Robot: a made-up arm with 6 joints.
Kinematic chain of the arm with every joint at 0, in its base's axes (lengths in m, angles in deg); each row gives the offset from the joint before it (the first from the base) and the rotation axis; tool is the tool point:
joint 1: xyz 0 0 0.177 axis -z
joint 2: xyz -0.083 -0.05 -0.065 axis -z
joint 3: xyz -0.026 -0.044 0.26 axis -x
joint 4: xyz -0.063 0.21 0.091 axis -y
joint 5: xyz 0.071 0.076 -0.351 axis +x
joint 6: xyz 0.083 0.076 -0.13 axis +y
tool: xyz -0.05 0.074 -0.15
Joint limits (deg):
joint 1: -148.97..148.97
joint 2: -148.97..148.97
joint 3: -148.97..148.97
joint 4: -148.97..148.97
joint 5: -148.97..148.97
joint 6: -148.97..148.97
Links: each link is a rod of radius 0.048 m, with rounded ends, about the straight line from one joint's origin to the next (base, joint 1, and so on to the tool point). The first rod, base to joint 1, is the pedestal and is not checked.
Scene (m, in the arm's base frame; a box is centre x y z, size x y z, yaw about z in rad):
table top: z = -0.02
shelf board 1: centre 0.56 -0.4 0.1 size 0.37 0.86 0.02 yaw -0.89
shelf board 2: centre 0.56 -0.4 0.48 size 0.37 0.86 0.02 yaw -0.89
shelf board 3: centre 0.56 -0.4 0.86 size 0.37 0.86 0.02 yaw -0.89
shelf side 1: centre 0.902 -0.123 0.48 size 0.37 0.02 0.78 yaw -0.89
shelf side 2: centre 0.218 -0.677 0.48 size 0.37 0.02 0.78 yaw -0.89
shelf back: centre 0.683 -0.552 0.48 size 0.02 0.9 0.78 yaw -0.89
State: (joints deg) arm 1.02 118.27 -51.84 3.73 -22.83 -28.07
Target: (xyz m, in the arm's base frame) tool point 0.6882 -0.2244 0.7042
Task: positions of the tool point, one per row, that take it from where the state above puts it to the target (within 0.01 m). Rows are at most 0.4 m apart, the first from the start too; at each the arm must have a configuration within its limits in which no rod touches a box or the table.
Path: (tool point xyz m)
1: 0.5097 -0.1007 0.3301
2: 0.3794 0.2202 0.3899
3: 0.0994 0.3389 0.4425
4: -0.1387 0.2327 0.4847
5: -0.2001 0.0210 0.5135
6: -0.1937 -0.2034 0.5810
7: 0.0161 -0.3653 0.6416
8: 0.3214 -0.3125 0.6855
9: 0.5247 -0.0226 0.7042
10: 0.6262 -0.1176 0.7013
11: 0.6882 -0.2244 0.7042

